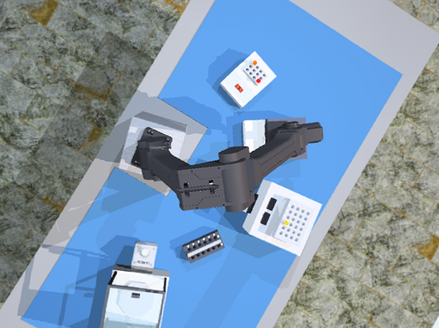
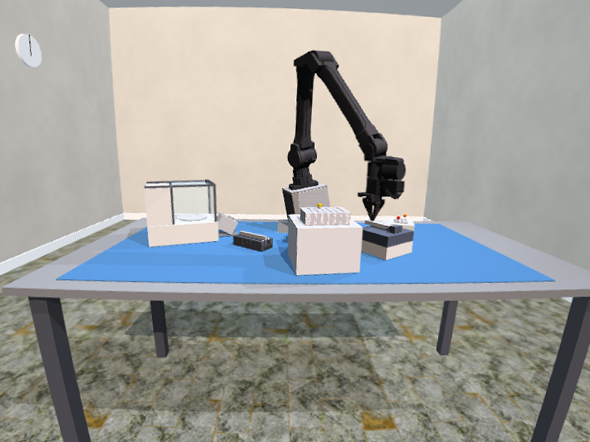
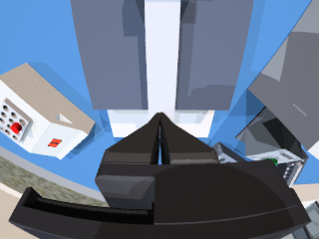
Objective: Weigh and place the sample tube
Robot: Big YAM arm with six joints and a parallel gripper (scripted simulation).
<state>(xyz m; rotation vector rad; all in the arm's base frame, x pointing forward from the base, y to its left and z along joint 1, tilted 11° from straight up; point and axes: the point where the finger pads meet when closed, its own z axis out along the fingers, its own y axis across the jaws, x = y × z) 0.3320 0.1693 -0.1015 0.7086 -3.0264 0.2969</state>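
The SP lever is 3 cm ahead of my hand, 2 cm below it and 1 cm to the left of it. Round my hand: tube rack RK 22 cm to the right, 12 cm behind, 9 cm below; then dry block DB 16 cm to the left, 14 cm behind, 7 cm below; then black magnet block 42 cm to the right, 8 cm below, 5 cm behind.
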